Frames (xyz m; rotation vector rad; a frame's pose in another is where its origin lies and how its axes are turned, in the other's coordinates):
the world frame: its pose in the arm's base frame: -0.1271 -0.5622 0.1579 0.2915 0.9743 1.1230
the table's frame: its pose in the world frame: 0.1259 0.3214 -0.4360 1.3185 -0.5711 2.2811
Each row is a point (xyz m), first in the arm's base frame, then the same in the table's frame.
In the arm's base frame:
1: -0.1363 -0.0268 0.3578
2: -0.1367 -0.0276 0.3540
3: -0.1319 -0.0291 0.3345
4: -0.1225 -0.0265 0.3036
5: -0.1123 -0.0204 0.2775
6: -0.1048 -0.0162 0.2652
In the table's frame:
1: 0.5045 -0.2605 0.4454
2: 0.5012 -0.2587 0.4464
3: 0.4875 -0.2496 0.4580
4: 0.4664 -0.2388 0.4801
5: 0.4495 -0.2323 0.5023
6: 0.4428 -0.2295 0.5155

